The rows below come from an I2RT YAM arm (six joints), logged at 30 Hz.
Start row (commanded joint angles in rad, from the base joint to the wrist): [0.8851, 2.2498, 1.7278, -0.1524, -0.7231, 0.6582]
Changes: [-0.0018, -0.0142, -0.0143, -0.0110, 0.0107, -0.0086]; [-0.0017, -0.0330, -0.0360, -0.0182, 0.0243, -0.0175]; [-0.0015, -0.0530, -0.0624, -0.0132, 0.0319, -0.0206]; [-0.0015, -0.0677, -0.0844, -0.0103, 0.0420, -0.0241]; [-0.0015, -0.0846, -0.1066, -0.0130, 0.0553, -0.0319]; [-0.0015, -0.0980, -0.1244, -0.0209, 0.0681, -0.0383]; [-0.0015, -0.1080, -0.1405, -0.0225, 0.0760, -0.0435]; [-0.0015, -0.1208, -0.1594, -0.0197, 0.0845, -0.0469]
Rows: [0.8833, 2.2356, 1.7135, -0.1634, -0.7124, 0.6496]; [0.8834, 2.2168, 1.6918, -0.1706, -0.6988, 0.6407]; [0.8836, 2.1968, 1.6654, -0.1656, -0.6912, 0.6376]; [0.8836, 2.1821, 1.6434, -0.1627, -0.6811, 0.6341]; [0.8836, 2.1652, 1.6212, -0.1654, -0.6678, 0.6263]; [0.8836, 2.1518, 1.6034, -0.1733, -0.6550, 0.6199]; [0.8836, 2.1418, 1.5873, -0.1749, -0.6471, 0.6147]; [0.8836, 2.1290, 1.5684, -0.1721, -0.6386, 0.6113]
